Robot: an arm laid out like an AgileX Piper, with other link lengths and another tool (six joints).
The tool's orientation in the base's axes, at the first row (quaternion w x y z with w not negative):
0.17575, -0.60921, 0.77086, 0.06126
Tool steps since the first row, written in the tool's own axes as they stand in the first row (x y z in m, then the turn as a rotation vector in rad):
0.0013, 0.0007, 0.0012, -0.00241, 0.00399, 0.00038
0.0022, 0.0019, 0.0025, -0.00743, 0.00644, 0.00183
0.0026, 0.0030, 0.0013, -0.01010, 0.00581, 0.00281
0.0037, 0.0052, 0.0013, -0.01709, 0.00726, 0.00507
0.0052, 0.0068, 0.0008, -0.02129, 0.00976, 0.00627
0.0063, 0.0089, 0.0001, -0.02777, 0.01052, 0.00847
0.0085, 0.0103, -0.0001, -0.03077, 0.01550, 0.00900
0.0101, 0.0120, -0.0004, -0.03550, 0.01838, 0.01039
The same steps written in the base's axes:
-0.0007, -0.0006, -0.0016, -0.00329, 0.00333, 0.00000
-0.0018, -0.0008, -0.0033, -0.00437, 0.00899, 0.00009
-0.0031, -0.0012, -0.0025, -0.00305, 0.01159, 0.00018
-0.0055, -0.0017, -0.0031, -0.00263, 0.01906, 0.00032
-0.0074, -0.0028, -0.0034, -0.00397, 0.02391, 0.00035
-0.0098, -0.0035, -0.0033, -0.00300, 0.03073, 0.00045
-0.0116, -0.0053, -0.0041, -0.00710, 0.03489, 0.00040
-0.0136, -0.0064, -0.0046, -0.00866, 0.04038, 0.00040

